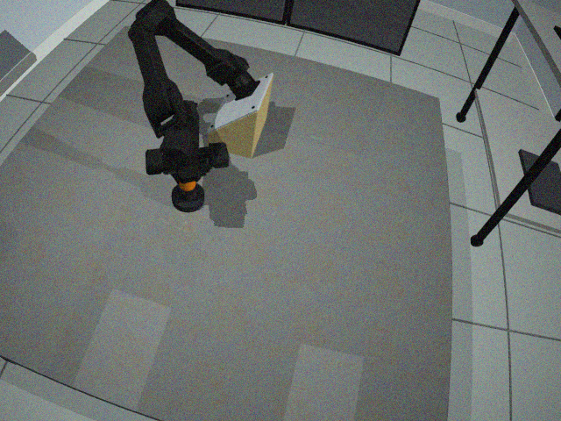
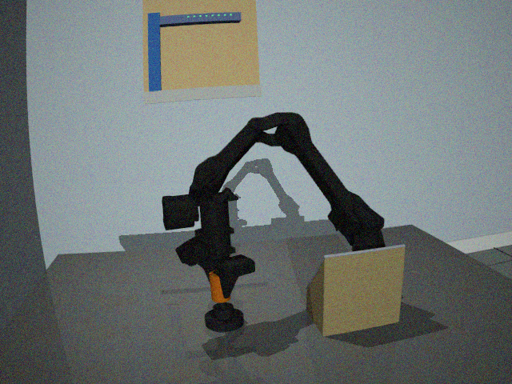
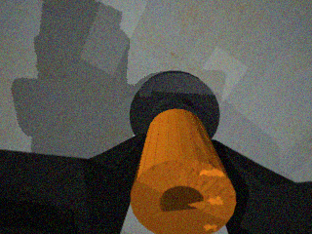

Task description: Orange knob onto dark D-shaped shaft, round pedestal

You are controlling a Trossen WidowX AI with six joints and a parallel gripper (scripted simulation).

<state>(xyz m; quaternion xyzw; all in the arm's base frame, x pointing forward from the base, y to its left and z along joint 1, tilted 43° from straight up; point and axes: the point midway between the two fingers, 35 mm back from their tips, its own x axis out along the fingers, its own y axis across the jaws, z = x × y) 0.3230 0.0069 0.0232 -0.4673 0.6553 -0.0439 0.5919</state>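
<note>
Right now the orange knob is 20 mm above my gripper tip. From my gripper tip the other things lie so: dark round pedestal (40 mm below).
</note>
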